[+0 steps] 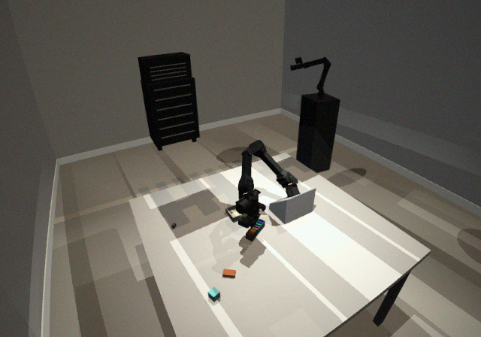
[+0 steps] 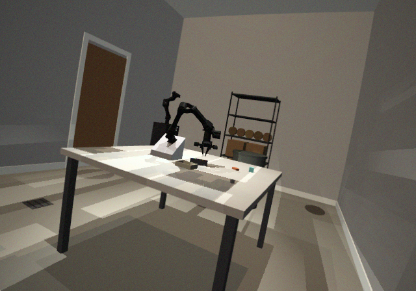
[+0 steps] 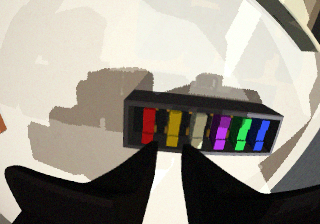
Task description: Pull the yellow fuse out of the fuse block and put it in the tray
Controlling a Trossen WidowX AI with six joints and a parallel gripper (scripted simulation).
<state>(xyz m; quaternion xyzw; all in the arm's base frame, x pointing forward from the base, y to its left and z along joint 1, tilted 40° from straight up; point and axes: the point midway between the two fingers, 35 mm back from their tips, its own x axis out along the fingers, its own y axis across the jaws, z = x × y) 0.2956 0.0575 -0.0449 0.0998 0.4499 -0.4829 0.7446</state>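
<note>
Right now my gripper tip is 5 cm above the yellow fuse. The rest, counted from my gripper tip: orange block: 20 cm ahead, 19 cm to the left, 6 cm below; then teal cube: 30 cm ahead, 28 cm to the left, 5 cm below; then shallow tan tray: 20 cm to the right, 7 cm below.
</note>
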